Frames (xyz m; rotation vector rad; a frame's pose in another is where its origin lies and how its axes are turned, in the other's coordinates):
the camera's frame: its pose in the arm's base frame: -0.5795 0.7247 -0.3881 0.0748 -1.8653 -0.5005
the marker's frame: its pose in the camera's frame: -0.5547 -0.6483 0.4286 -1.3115 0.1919 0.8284
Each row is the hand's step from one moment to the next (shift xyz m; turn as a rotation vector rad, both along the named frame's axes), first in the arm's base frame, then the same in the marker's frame.
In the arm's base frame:
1: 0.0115 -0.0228 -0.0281 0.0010 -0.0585 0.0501
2: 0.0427 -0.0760 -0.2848 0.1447 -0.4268 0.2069
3: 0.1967 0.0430 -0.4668 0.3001 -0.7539 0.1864
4: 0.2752 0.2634 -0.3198 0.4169 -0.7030 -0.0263
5: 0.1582 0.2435 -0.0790 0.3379 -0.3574 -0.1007
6: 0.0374 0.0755 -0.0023 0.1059 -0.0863 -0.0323
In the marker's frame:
1: -0.0225 0.0212 -0.0220 0.0466 -0.0149 -0.0595
2: -0.2526 0.1417 -0.0693 0.2398 0.0753 -0.4275
3: -0.3679 0.3462 0.0568 0.2715 0.2373 -0.7504
4: -0.2004 0.3620 0.2760 0.1137 0.4196 -0.6926
5: -0.0160 0.1689 0.2486 0.0201 0.3618 -0.3475
6: 0.0118 0.0337 0.0764 0.0059 0.1129 -0.0832

